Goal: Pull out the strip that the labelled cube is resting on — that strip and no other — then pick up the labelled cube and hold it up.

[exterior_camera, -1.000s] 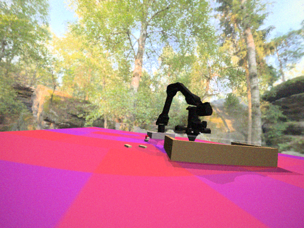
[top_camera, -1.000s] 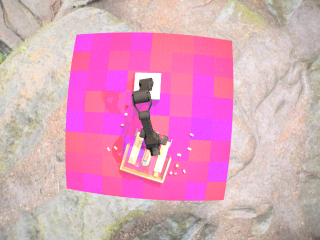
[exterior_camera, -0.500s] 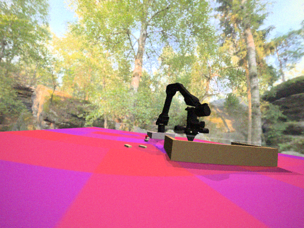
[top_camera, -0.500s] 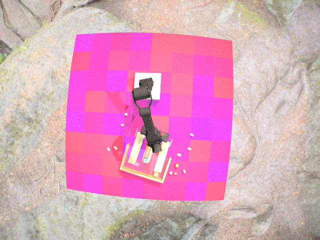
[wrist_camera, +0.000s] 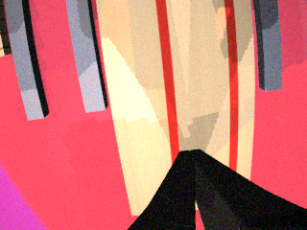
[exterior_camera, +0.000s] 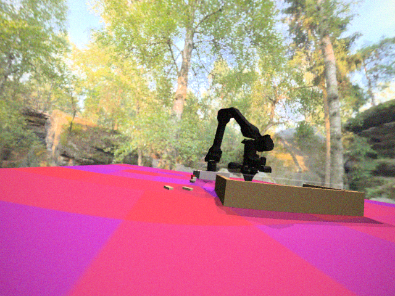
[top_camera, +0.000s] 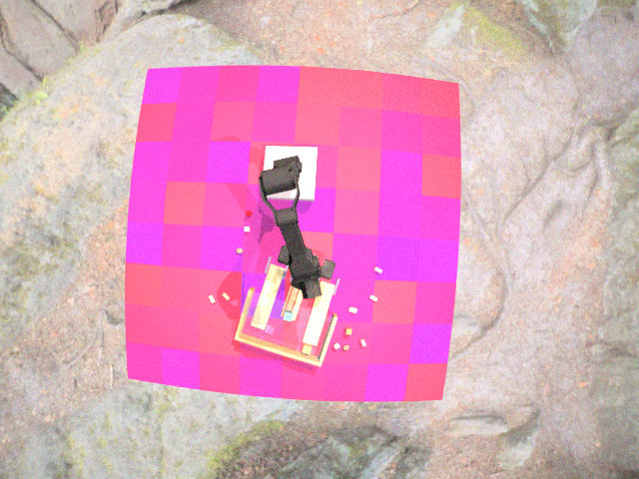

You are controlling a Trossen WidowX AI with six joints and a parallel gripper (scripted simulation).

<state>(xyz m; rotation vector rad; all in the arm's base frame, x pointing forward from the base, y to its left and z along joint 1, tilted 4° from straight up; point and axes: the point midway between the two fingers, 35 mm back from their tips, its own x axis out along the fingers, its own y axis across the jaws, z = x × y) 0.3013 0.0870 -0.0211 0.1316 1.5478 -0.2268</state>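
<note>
Right now the cube is 20 cm ahead of my gripper tip, 5 cm to the right of it and 2 cm above it.
</note>
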